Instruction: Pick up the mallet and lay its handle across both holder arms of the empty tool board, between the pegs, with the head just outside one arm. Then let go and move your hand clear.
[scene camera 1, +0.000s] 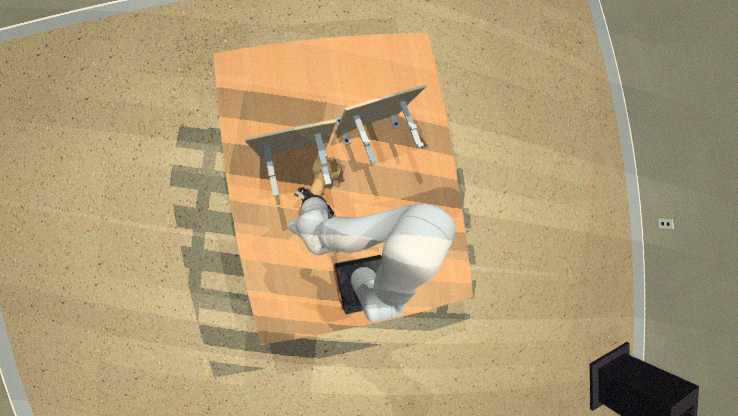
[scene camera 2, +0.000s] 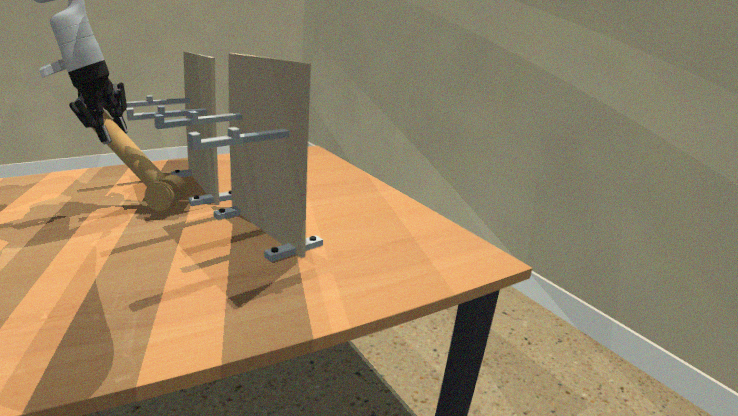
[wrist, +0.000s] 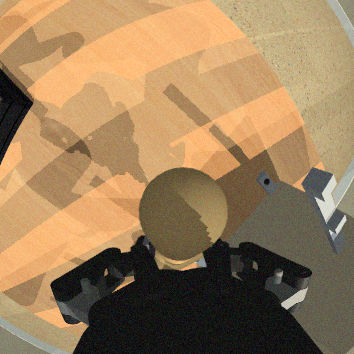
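Seen in the pictures: gripper, fingertip midpoint: (scene camera 2: 115, 138); arm's base, link origin: (scene camera 1: 363, 279).
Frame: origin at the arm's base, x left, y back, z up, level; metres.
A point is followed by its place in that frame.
My gripper (scene camera 1: 314, 194) @[z 0.059, x 0.104, y -0.326 m] (scene camera 2: 114, 133) @[z 0.059, x 0.104, y -0.326 m] (wrist: 177, 238) @[z 0.059, x 0.104, y -0.326 m] is shut on the handle of the wooden mallet (scene camera 1: 317, 186) @[z 0.059, x 0.086, y -0.353 m] (scene camera 2: 131, 149) @[z 0.042, x 0.066, y -0.353 m] (wrist: 183, 215) @[z 0.140, x 0.146, y -0.269 m]. The handle slants down from the fingers; its rounded end faces the wrist camera. The mallet's head (scene camera 1: 335, 170) @[z -0.015, x 0.010, y -0.398 m] (scene camera 2: 161, 195) @[z -0.039, x -0.012, y -0.395 m] is low by the table; whether it touches is unclear. From above, the head lies partly under the right arm (scene camera 1: 323, 160) @[z 0.128, x 0.055, y -0.424 m] of the left tool board (scene camera 1: 294, 140) @[z 0.083, x 0.129, y -0.512 m] (scene camera 2: 201, 155) @[z -0.002, x 0.113, y -0.512 m] (wrist: 295, 220) @[z 0.015, x 0.214, y -0.513 m]. That board's left arm (scene camera 1: 271, 170) @[z 0.116, x 0.218, y -0.429 m] is beside the gripper. Neither board shows a tool on its pegged arms.
The right tool board (scene camera 1: 382, 109) @[z 0.095, x -0.174, y -0.558 m] (scene camera 2: 268, 170) @[z 0.041, x -0.181, y -0.559 m] stands beside the left one, set farther back, with two arms (scene camera 1: 365, 140) @[z 0.125, x -0.088, y -0.460 m] (scene camera 1: 411, 125) @[z 0.126, x -0.250, y -0.483 m] jutting forward. Screwed feet (scene camera 2: 279, 252) @[z -0.074, x -0.273, y -0.540 m] (scene camera 2: 225, 212) @[z -0.074, x -0.070, y -0.510 m] sit at its base. The black robot base plate (scene camera 1: 345, 289) @[z -0.001, x 0.070, y 0.019 m] (wrist: 10, 115) @[z -0.043, x 0.057, y -0.065 m] is at the table's front.
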